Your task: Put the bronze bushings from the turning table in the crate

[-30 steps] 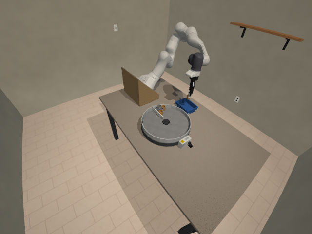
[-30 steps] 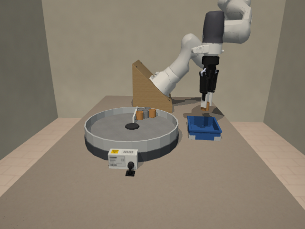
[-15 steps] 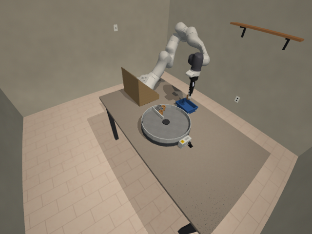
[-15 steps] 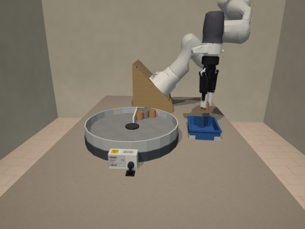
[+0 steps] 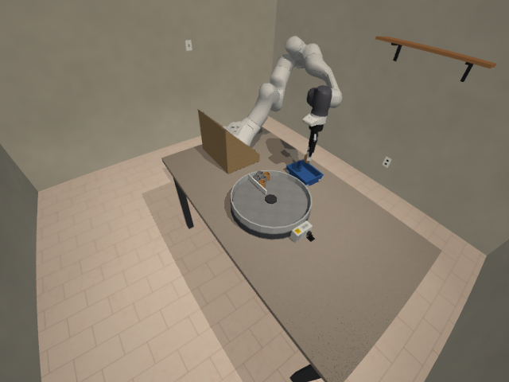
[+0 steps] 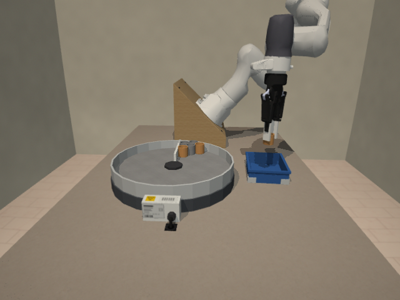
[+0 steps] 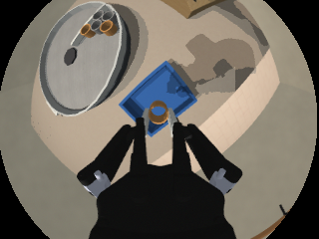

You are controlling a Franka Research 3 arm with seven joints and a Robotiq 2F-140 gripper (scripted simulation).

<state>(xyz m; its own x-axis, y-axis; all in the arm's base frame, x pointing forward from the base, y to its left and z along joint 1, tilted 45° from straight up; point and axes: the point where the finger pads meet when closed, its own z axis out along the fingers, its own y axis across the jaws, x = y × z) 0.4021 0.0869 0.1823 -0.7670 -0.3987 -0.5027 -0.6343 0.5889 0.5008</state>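
Now: hand 150 mm above the blue crate. The rest, counted from my hand: grey turning table 350 mm to the right, 120 mm below, 40 mm ahead.
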